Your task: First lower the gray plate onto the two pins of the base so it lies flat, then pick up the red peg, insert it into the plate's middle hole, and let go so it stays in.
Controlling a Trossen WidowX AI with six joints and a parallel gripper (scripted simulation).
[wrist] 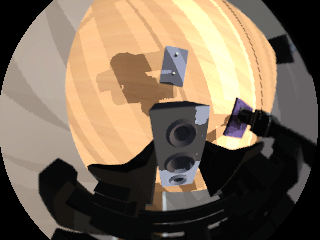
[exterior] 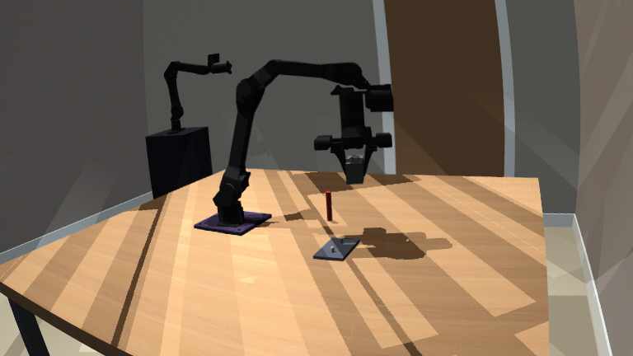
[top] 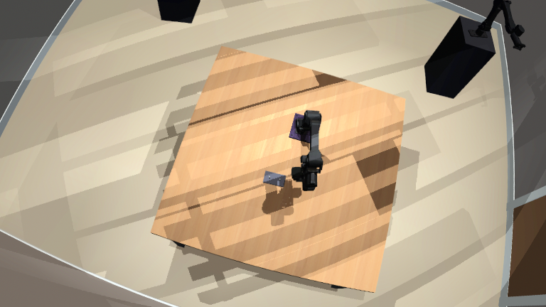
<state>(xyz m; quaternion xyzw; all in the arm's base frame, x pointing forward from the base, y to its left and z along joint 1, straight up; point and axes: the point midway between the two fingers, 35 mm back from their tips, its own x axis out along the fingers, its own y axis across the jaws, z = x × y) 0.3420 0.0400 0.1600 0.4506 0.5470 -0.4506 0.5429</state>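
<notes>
Now: gripper tip 100 mm above the red peg, 90 mm past it and 60 mm to the right of it. The rest, counted from my gripper tip: gray plate: 30 mm above.
</notes>
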